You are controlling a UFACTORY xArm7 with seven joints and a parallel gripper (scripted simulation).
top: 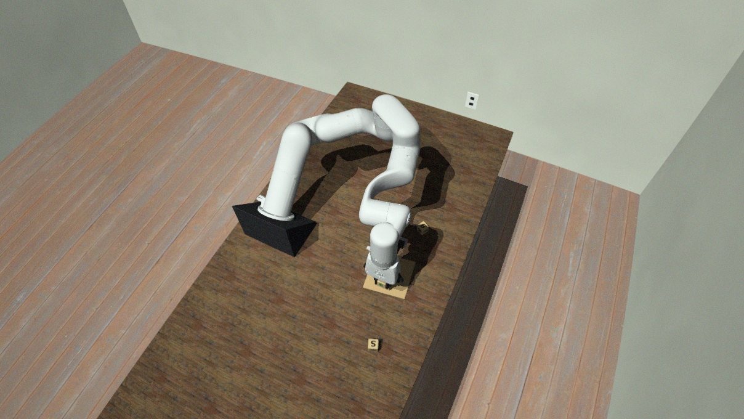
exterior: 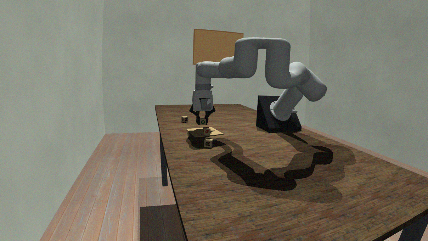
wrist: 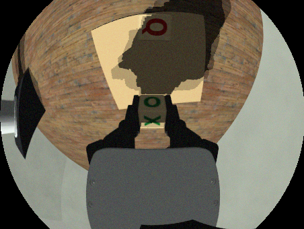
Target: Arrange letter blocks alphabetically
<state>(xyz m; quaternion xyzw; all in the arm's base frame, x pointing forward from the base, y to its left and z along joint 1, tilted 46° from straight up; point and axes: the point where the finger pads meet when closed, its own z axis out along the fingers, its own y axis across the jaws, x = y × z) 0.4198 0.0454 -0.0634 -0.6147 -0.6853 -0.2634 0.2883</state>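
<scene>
Now: the tan mat 5 cm to the left of my hand and 5 cm below it. From my hand the other things lie so: S block: 7 cm ahead, 19 cm to the right, 3 cm below; red-marked block: 1 cm behind, 10 cm to the left, 3 cm below.
</scene>
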